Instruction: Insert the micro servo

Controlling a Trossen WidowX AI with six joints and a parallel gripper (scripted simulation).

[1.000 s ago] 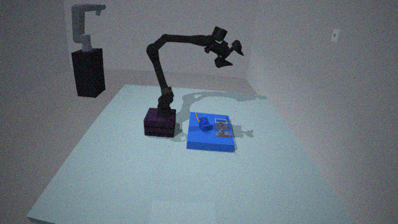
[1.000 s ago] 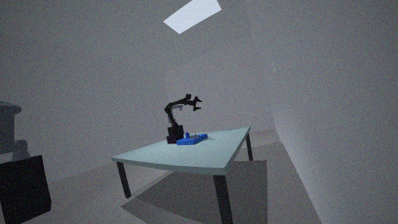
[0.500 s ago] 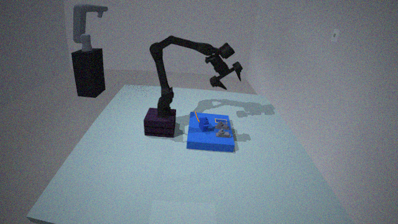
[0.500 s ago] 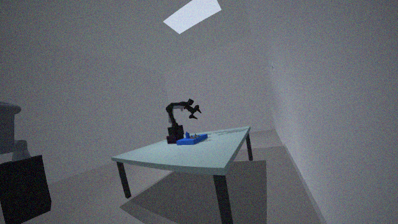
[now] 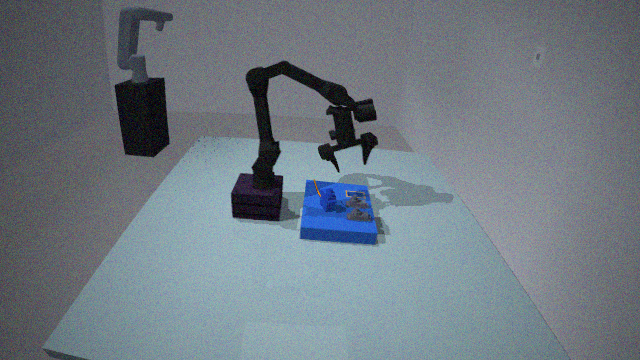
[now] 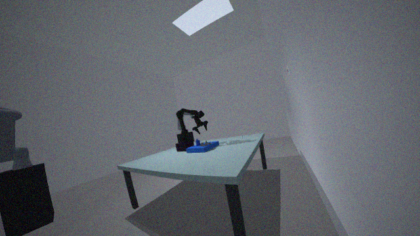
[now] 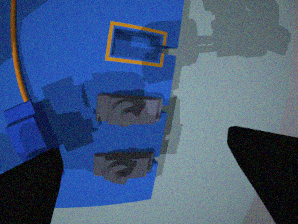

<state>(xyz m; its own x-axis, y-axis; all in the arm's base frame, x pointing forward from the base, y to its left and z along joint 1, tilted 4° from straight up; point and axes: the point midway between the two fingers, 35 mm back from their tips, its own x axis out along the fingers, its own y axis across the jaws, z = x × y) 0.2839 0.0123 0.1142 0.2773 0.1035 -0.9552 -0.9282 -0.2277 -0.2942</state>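
Now: the blue deck 160 mm below my gripper tip, 70 mm behind it and 20 mm to the right of it.
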